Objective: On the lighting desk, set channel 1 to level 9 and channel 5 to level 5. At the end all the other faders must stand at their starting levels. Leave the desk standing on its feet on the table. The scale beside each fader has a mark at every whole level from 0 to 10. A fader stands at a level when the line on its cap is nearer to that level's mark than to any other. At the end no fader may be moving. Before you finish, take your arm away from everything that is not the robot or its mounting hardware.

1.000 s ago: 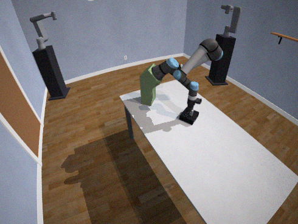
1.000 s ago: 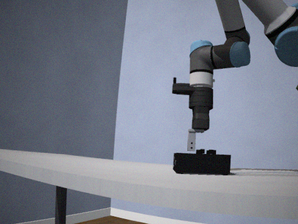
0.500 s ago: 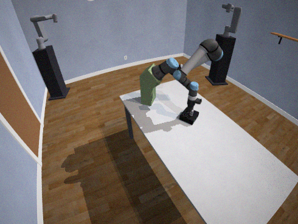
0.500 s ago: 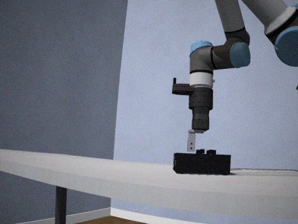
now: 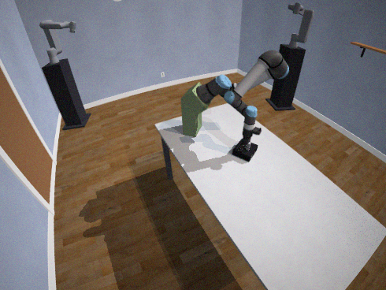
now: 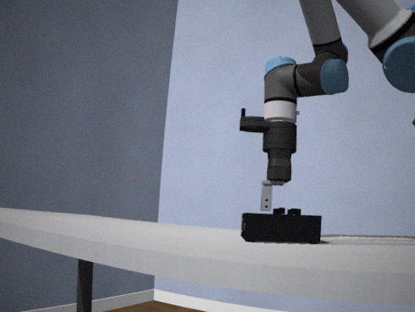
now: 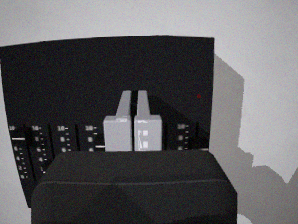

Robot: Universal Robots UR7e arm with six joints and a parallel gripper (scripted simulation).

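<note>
Now: hand 8 cm past the channel 3 fader cap, 1 cm to the left of it and 1 cm above it. The rest, counted from my hand: channel 2 fader cap 8 cm behind, 1 cm to the left, 1 cm below; then channel 1 fader cap 8 cm behind, 5 cm to the left, 1 cm below; then channel 5 fader cap 2 cm behind, 2 cm to the right, 1 cm below.
</note>
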